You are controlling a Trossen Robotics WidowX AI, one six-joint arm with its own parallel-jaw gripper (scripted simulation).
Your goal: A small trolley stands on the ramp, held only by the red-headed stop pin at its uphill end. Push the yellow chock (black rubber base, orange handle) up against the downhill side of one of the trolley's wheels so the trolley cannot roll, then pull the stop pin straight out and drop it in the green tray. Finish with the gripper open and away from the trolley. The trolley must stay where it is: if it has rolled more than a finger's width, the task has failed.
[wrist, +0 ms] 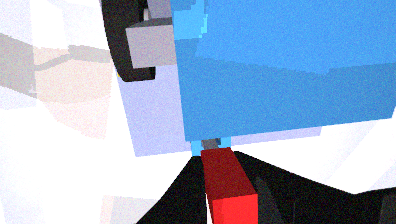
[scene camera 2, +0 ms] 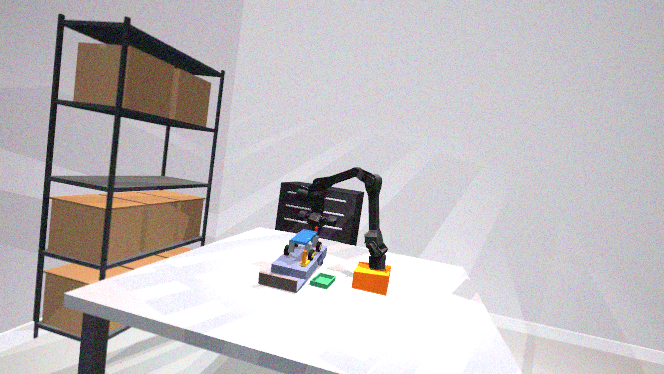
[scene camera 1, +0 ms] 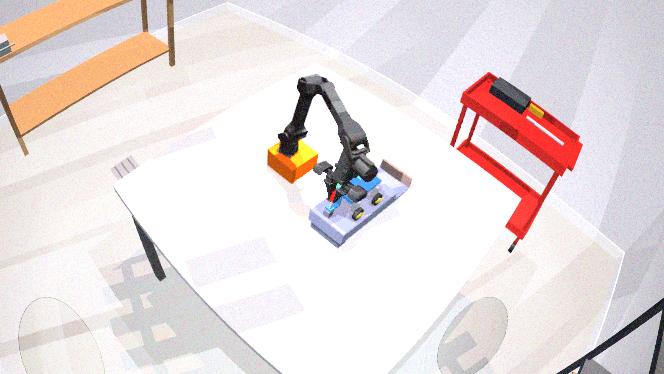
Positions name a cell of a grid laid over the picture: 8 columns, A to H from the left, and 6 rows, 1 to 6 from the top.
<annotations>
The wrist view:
my gripper: E5
trolley: E3
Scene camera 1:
my gripper: D4
trolley: E3
</annotations>
